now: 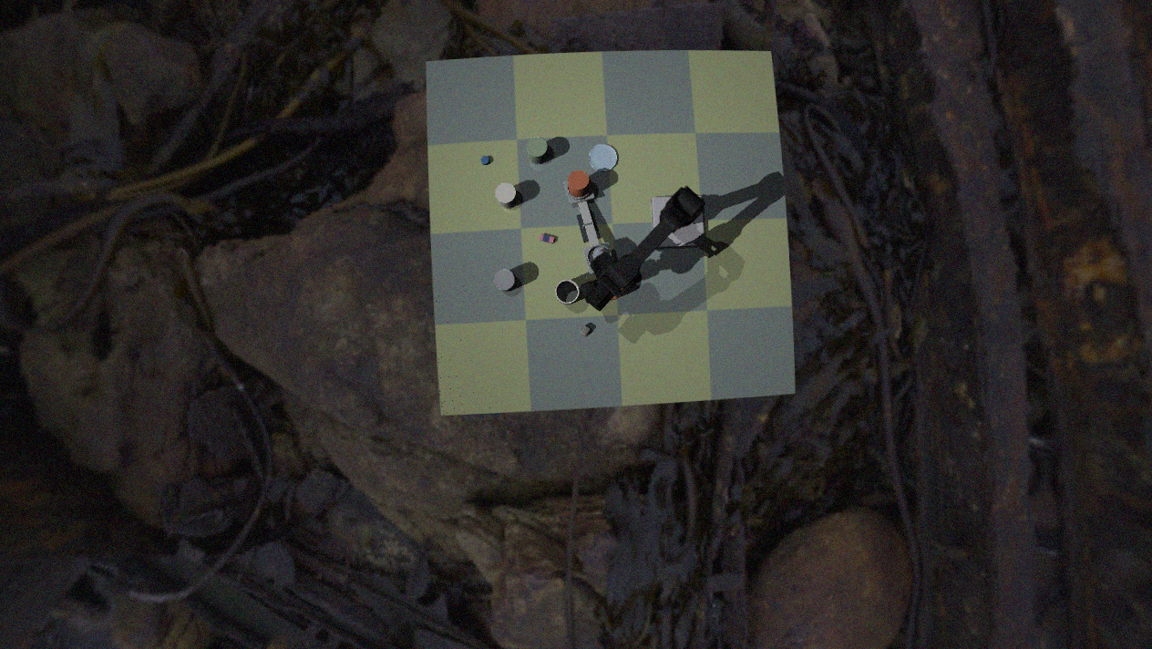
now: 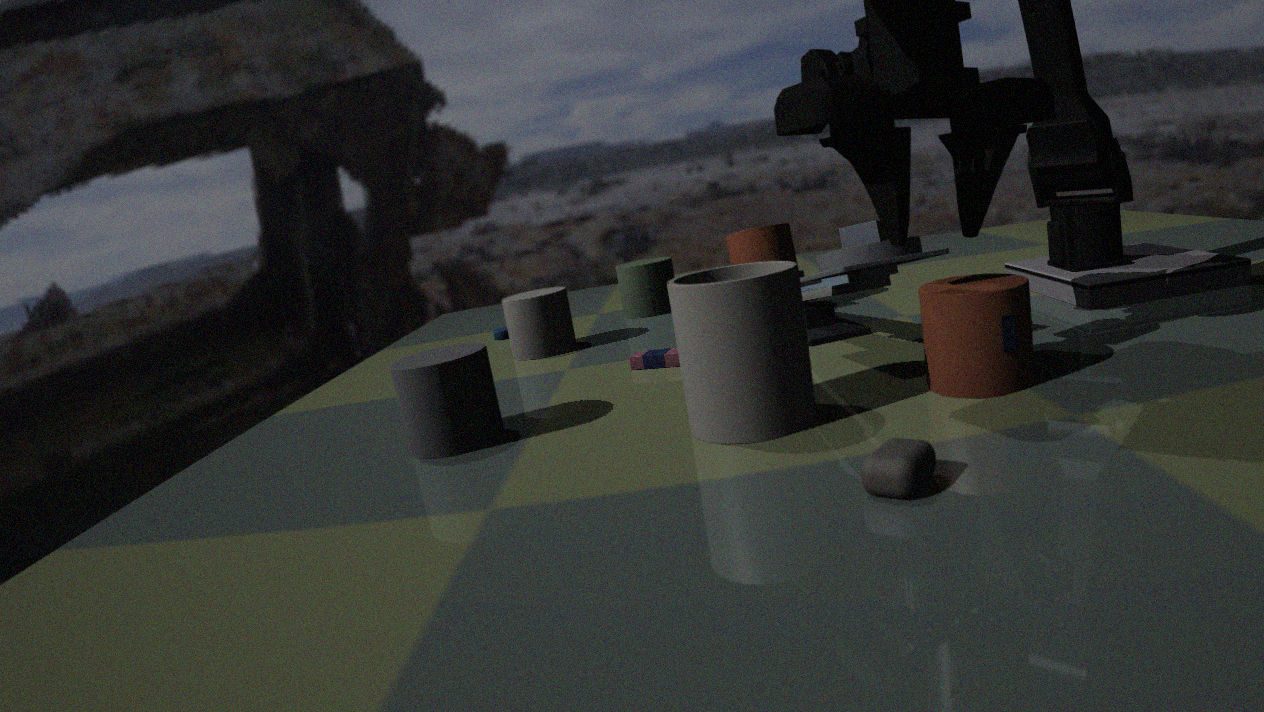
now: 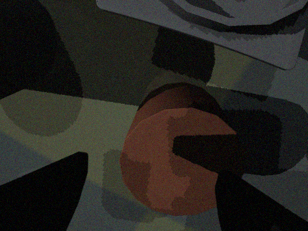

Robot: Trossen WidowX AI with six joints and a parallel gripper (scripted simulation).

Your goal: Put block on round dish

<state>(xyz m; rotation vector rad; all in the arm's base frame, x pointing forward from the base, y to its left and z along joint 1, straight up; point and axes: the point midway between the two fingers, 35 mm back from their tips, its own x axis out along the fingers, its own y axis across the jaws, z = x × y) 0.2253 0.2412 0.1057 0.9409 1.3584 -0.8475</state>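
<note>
My gripper tip is 10 cm to the left of the grey block, 3 cm short of it and 1 cm above it. Also, from my gripper tip: small balance 22 cm to the right, 6 cm below, 6 cm ahead; then small grey lump 15 cm to the left, 8 cm below, 7 cm ahead; then pink-blue eraser 21 cm ahead, 17 cm to the right, 9 cm below.
</note>
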